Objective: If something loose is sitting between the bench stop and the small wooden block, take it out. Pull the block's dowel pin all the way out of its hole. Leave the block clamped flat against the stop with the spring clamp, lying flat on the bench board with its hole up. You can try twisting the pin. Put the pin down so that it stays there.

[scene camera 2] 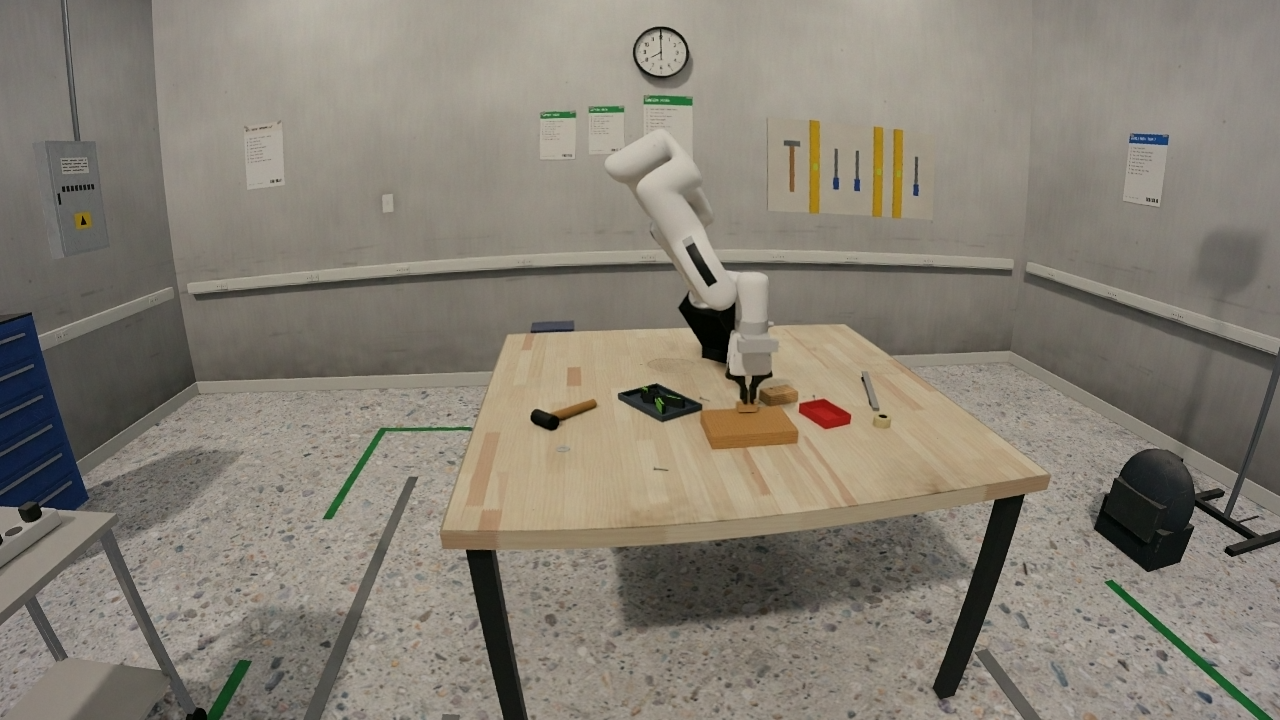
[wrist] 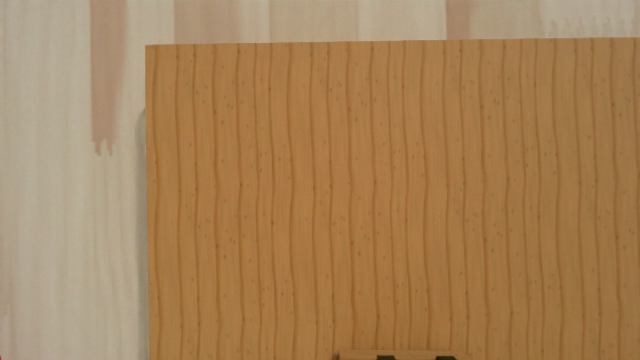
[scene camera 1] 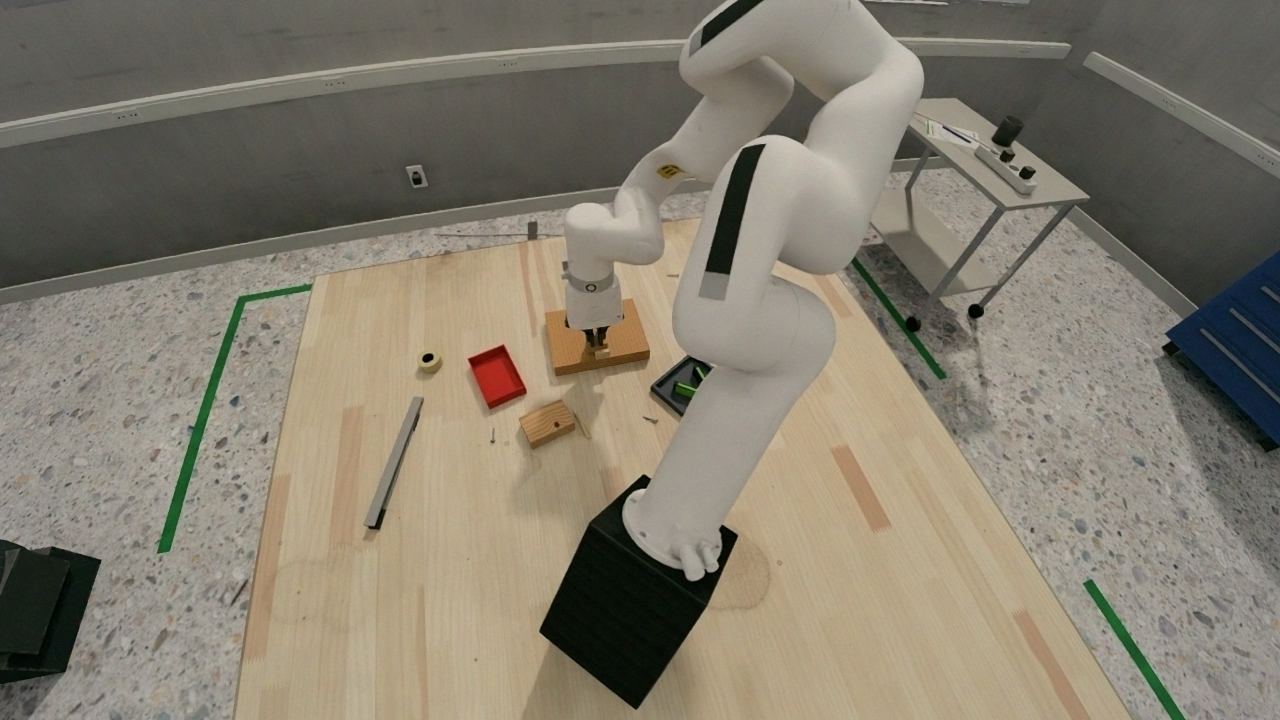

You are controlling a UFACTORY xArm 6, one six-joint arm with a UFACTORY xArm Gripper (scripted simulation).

dark tray: scene camera 2 631, 397; scene camera 1 682, 372; not seen in the wrist view (out of frame)
pale bench stop: scene camera 2; wrist; scene camera 1 627, 342
same spot on pale bench stop: (wrist: 421, 192) = (scene camera 2: 749, 423)
